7 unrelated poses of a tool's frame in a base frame.
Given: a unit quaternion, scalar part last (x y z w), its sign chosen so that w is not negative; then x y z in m.
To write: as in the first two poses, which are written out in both.
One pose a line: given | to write
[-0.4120 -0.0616 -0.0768 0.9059 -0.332 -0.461 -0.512] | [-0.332 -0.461 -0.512 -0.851 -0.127 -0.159]
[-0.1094 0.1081 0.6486 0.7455 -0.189 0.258 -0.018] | [-0.189 0.258 -0.018 -0.239 0.237 1.420]
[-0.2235 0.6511 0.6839 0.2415 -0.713 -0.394 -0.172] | [-0.713 -0.394 -0.172 -0.611 1.781 1.870]
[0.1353 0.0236 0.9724 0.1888 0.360 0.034 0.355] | [0.360 0.034 0.355 0.380 0.066 2.735]
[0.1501 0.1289 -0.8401 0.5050 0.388 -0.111 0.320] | [0.388 -0.111 0.320 0.362 0.311 -2.027]
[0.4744 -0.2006 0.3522 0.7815 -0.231 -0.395 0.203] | [-0.231 -0.395 0.203 1.025 -0.433 0.761]
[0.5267 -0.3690 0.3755 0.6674 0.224 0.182 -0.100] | [0.224 0.182 -0.100 1.188 -0.833 0.847]
